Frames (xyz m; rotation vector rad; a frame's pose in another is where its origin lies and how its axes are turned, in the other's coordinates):
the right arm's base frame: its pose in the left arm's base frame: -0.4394 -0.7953 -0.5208 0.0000 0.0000 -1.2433
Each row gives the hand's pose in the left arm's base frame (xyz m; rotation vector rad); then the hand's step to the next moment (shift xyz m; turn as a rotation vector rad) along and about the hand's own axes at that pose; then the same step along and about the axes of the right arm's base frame.
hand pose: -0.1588 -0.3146 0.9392 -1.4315 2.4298 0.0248
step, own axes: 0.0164 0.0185 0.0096 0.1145 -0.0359 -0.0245
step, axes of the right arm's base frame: -0.0038 -0.0205 -0.0164 0.1044 -0.0639 -0.0037
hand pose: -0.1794 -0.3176 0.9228 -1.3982 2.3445 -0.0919
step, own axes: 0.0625 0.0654 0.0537 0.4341 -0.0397 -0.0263
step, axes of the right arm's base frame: -0.0069 -0.0610 -0.0854 0.3236 -0.2757 -0.0999
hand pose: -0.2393 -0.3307 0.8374 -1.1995 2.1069 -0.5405
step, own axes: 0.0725 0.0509 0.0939 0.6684 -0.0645 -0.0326
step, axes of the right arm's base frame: 0.0415 -0.0049 -0.1221 0.5026 -0.4179 -0.1573
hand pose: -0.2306 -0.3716 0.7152 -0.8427 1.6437 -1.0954
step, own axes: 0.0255 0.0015 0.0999 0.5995 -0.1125 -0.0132
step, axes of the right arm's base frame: 0.0750 0.0665 -0.0242 0.4791 -0.3663 -0.0924
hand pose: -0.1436 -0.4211 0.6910 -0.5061 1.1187 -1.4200
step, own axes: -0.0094 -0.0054 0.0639 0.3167 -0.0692 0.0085
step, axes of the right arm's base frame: 0.0294 0.0454 0.0357 0.2619 -0.1882 -0.0337
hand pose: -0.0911 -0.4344 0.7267 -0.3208 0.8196 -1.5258
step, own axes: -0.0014 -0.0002 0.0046 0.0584 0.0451 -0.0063
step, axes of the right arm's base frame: 0.0010 0.0028 0.0037 0.0547 0.0036 -0.0498
